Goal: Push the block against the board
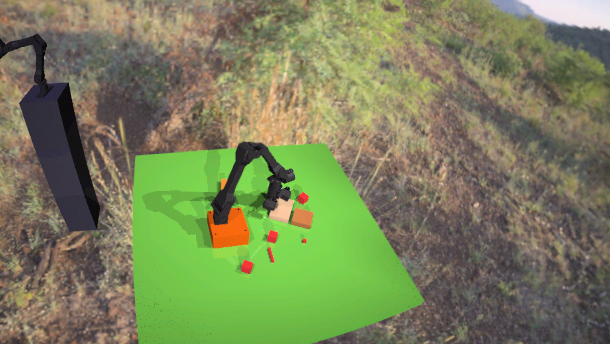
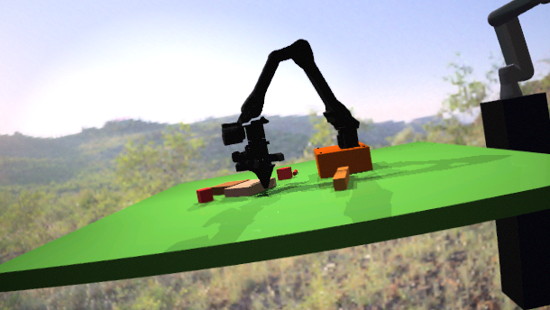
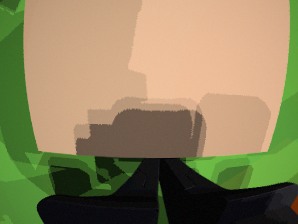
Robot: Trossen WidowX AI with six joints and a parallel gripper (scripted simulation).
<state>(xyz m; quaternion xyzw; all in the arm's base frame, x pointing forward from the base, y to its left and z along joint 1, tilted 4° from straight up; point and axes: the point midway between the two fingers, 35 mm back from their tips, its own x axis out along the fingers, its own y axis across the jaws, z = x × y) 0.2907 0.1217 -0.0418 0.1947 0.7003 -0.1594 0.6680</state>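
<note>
Right now the tan flat piece is 50 mm ahead of my gripper tip, 30 mm to the right of it and 10 mm above it. Round my gripper tip: brown flat piece 140 mm ahead, 110 mm to the right, 10 mm above; then small orange block 230 mm behind, 110 mm to the left, 10 mm above; then thin red bar 80 mm behind, 300 mm to the right.
</note>
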